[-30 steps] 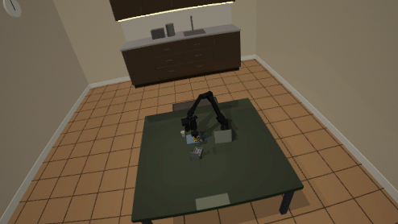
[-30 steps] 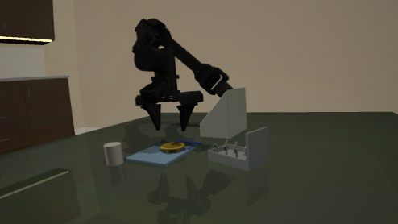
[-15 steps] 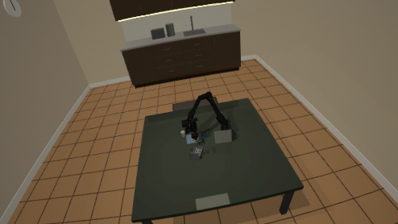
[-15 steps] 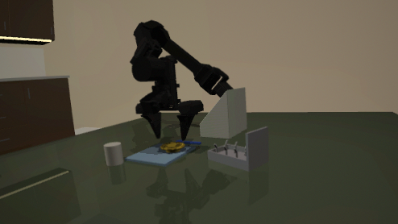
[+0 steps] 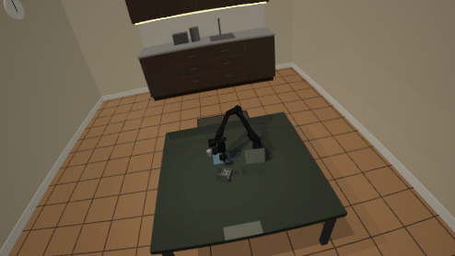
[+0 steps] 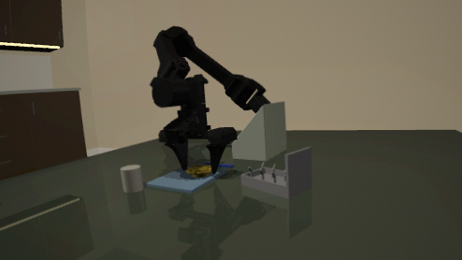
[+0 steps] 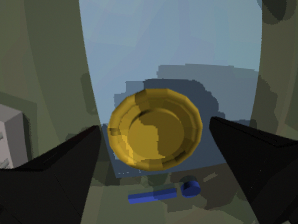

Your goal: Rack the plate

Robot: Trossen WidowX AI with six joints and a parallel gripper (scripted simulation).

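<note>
Now: gripper tip 20 mm short of the light blue mat, 20 mm to the left of it and 10 mm above it. Also, from my gripper tip: yellow plate right at my gripper tip; pale cup 120 mm ahead, 90 mm to the right, 10 mm above; blue stick 100 mm behind, 20 mm to the right, 10 mm below.
</note>
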